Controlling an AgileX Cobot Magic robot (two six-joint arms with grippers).
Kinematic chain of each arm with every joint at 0, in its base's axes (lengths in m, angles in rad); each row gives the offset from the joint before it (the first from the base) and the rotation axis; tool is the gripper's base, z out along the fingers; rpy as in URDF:
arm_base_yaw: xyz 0 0 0.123 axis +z
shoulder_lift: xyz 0 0 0 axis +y
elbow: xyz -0.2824 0 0.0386 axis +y
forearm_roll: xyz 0.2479 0 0.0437 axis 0.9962 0 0.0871
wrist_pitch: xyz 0 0 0 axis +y
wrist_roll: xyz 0.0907 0 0.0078 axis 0.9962 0 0.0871
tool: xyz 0 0 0 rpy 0 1.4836 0
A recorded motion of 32 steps. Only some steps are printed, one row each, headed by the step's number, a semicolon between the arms.
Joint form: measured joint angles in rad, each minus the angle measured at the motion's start. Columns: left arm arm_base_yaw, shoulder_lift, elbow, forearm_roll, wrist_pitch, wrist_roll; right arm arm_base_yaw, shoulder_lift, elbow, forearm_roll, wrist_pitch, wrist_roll.
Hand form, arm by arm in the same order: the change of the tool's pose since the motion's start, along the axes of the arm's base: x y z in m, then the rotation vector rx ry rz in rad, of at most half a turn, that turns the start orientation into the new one. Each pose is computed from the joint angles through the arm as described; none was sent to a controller.
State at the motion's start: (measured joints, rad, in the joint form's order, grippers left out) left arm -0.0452 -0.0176 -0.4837 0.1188 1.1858 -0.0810; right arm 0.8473 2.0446 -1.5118 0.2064 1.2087 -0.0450
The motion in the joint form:
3: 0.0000 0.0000 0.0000 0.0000 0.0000 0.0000; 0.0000 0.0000 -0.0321 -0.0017 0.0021 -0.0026
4: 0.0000 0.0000 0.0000 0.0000 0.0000 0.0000; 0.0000 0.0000 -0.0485 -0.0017 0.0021 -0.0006
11: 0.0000 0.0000 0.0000 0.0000 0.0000 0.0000; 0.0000 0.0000 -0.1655 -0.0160 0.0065 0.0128
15: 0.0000 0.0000 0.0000 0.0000 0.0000 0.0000; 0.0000 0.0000 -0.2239 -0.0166 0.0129 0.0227
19: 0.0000 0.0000 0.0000 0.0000 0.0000 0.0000; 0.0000 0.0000 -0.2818 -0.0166 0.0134 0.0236
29: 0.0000 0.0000 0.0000 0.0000 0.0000 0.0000; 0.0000 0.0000 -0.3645 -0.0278 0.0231 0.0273
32: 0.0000 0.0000 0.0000 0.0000 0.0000 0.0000; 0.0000 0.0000 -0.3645 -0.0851 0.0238 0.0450
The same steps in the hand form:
3: 0.0000 0.0000 0.0000 0.0000 0.0000 0.0000; 0.0037 0.0039 0.0074 0.0221 -0.0211 0.0036
4: 0.0000 0.0000 0.0000 0.0000 0.0000 0.0000; 0.0055 0.0060 0.0113 0.0340 -0.0318 0.0017
11: 0.0000 0.0000 0.0000 0.0000 0.0000 0.0000; 0.0178 0.0182 0.0398 0.1079 -0.1146 -0.0057
15: 0.0000 0.0000 0.0000 0.0000 0.0000 0.0000; 0.0225 0.0234 0.0548 0.1458 -0.1477 -0.0145
19: 0.0000 0.0000 0.0000 0.0000 0.0000 0.0000; 0.0268 0.0284 0.0701 0.1890 -0.1853 -0.0157
29: 0.0000 0.0000 0.0000 0.0000 0.0000 0.0000; 0.0322 0.0331 0.0922 0.2371 -0.2405 -0.0153
32: 0.0000 0.0000 0.0000 0.0000 0.0000 0.0000; 0.0357 0.0298 0.0915 0.1990 -0.2791 -0.0185

